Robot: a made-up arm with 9 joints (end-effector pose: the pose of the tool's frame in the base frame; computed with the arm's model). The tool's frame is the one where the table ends.
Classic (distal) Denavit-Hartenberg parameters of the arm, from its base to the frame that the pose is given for. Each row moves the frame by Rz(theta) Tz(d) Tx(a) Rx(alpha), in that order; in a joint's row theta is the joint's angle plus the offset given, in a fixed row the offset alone. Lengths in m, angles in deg.
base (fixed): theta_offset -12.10, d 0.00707, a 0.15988, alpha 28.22
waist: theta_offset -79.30, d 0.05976, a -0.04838, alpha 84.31
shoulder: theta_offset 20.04, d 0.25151, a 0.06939, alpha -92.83
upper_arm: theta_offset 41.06, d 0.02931, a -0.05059, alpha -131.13
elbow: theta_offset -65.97, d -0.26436, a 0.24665, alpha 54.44
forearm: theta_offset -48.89, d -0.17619, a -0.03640, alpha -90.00
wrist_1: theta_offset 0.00, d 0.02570, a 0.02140, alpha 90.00
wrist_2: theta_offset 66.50, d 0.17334, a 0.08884, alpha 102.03
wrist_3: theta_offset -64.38, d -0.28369, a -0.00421, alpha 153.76
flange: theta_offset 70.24, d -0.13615, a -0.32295, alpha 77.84
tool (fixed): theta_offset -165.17, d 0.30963, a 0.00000, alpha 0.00
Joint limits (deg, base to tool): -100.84..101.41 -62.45..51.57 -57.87..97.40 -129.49..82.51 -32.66..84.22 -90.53..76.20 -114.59..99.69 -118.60..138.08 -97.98..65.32
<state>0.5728 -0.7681 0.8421 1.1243 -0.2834 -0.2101 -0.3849 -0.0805 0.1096</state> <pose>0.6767 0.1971 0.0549 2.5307 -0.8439 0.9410</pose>
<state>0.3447 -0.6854 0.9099 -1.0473 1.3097 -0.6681 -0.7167 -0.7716 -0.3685</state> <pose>-0.0814 0.1364 0.2678 0.7549 0.0157 2.3100</pose>
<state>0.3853 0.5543 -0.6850 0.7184 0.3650 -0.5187 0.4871 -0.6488 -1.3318</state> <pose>0.1060 -0.3037 -0.2358 2.5197 0.0496 0.4771</pose>
Working (the frame after each row of the table, in the pose's form):
after base (fixed): 0.1563 -0.0335 0.0071 0.4925 0.0000 -0.2112
after waist: 0.1323 -0.0206 0.0790 1.7542 0.4089 -1.1509
after shoulder: -0.0853 -0.1642 0.0690 0.1406 -0.4815 -1.3134
after upper_arm: -0.1056 -0.1094 0.0711 -2.1645 -0.4857 -1.2780
after elbow: -0.2343 -0.2411 0.3823 -1.4322 -0.8202 -0.9266
after forearm: -0.3670 -0.3511 0.3306 -2.7858 -1.2969 -1.1685
after wrist_1: -0.3399 -0.3664 0.3430 -2.5715 -1.0818 0.2556
after wrist_2: -0.1824 -0.3056 0.2460 -0.2207 0.3264 -0.8334
after wrist_3: -0.2847 -0.2793 -0.0173 2.3968 -0.2707 -2.5300
after flange: 0.0342 -0.1377 0.0155 -2.5463 -0.1982 -2.4507

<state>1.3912 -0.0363 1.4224 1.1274 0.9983 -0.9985 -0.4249 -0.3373 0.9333</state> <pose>0.4779 0.0878 -0.1049 0.9038 0.8642 1.9009</pose>
Working (the frame after each row of the table, in the pose's form):
after base (fixed): 0.1563 -0.0335 0.0071 0.4925 0.0000 -0.2112
after waist: 0.1030 -0.0513 0.0596 1.9640 -0.0034 -0.2049
after shoulder: 0.1190 -0.3003 -0.0168 0.3622 -0.2922 -0.3286
after upper_arm: 0.1241 -0.3551 0.0028 -2.7321 -0.1314 1.8940
after elbow: 0.1513 -0.1220 0.2779 -1.7850 -0.1409 1.9162
after forearm: 0.3263 -0.1033 0.3150 2.9295 0.0008 1.8855
after wrist_1: 0.3112 -0.0961 0.2861 -1.6862 0.1783 2.8738
after wrist_2: 0.2185 -0.2421 0.1964 0.0251 0.9069 2.7481
after wrist_3: 0.4206 -0.3382 0.0221 1.7806 0.1019 1.2255
after flange: 0.2950 -0.1288 -0.2293 -0.6390 -1.0468 -1.5627

